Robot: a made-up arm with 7 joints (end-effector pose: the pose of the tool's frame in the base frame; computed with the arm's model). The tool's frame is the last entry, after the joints.
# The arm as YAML. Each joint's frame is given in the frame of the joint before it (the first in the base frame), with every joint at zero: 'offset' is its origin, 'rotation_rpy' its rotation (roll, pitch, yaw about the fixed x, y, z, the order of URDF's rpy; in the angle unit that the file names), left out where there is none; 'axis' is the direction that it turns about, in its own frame. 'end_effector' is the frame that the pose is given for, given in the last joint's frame.
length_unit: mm
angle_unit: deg
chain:
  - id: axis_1
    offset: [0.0, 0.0, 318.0]
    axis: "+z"
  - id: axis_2
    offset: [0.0, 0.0, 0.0]
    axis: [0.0, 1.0, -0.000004]
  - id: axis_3
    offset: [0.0, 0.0, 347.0]
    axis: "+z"
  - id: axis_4
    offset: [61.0, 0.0, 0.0]
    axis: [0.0, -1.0, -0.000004]
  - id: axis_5
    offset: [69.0, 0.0, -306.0]
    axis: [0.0, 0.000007, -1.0]
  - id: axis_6
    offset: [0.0, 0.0, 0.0]
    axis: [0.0, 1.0, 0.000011]
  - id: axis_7
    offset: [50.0, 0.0, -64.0]
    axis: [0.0, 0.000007, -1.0]
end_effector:
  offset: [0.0, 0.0, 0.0]
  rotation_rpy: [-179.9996, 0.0, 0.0]
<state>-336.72 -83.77 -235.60 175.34 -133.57 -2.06 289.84</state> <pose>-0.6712 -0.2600 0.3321 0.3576 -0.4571 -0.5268 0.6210</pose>
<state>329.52 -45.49 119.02 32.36 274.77 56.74 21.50</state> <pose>0.0322 0.3228 0.2643 0.7003 0.1290 0.6630 0.2310</pose>
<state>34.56 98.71 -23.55 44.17 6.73 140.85 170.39</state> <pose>0.1322 -0.0222 0.0633 0.9461 -0.2732 0.0202 0.1727</pose>
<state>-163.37 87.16 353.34 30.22 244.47 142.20 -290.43</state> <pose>-0.1885 0.0529 0.0422 0.0247 -0.5825 0.1560 0.7973</pose>
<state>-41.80 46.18 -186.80 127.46 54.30 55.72 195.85</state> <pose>0.1768 -0.1321 0.9894 0.2154 0.4595 -0.0945 -0.8565</pose>
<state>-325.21 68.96 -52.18 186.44 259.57 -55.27 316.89</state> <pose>0.4646 0.4081 0.5044 0.4902 -0.5499 0.6442 0.2058</pose>
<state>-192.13 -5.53 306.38 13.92 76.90 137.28 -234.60</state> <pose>-0.1376 0.1311 0.4090 0.9020 0.3550 -0.1456 -0.1981</pose>
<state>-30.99 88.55 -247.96 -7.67 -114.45 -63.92 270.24</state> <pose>0.0595 -0.0045 0.4083 0.4241 0.4540 0.0069 -0.7836</pose>
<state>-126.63 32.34 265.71 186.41 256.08 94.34 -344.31</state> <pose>-0.1341 -0.2938 0.9303 0.4602 -0.5380 -0.0080 -0.7061</pose>
